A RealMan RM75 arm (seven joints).
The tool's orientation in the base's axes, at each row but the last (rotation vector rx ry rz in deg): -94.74 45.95 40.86; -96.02 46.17 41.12; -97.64 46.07 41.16; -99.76 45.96 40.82; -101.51 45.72 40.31; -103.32 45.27 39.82; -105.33 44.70 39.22; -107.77 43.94 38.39; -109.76 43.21 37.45; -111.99 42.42 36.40; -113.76 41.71 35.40
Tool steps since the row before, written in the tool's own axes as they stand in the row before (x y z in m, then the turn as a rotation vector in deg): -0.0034 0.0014 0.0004 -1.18 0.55 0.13; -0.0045 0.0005 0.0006 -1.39 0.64 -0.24; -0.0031 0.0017 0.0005 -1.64 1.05 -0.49; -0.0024 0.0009 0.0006 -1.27 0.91 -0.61; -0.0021 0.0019 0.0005 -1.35 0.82 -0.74; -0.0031 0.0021 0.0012 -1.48 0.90 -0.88; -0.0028 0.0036 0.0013 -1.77 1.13 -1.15; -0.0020 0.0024 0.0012 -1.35 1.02 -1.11; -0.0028 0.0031 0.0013 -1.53 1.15 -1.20; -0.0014 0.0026 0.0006 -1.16 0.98 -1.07; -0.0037 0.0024 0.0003 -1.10 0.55 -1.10
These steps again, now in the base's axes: -0.0031 0.0006 0.0018 -1.14 0.21 0.60; -0.0031 0.0012 0.0032 -1.32 -0.14 0.80; -0.0032 0.0006 0.0014 -1.78 -0.42 0.83; -0.0022 0.0008 0.0012 -1.43 -0.57 0.65; -0.0028 0.0004 0.0004 -1.40 -0.66 0.81; -0.0037 0.0012 0.0008 -1.53 -0.78 0.91; -0.0047 0.0007 -0.0004 -1.86 -1.04 1.09; -0.0032 0.0007 -0.0004 -1.51 -1.06 0.83; -0.0043 0.0007 -0.0003 -1.71 -1.15 0.92; -0.0029 -0.0002 -0.0008 -1.35 -1.06 0.71; -0.0043 0.0002 0.0009 -1.01 -0.92 0.93
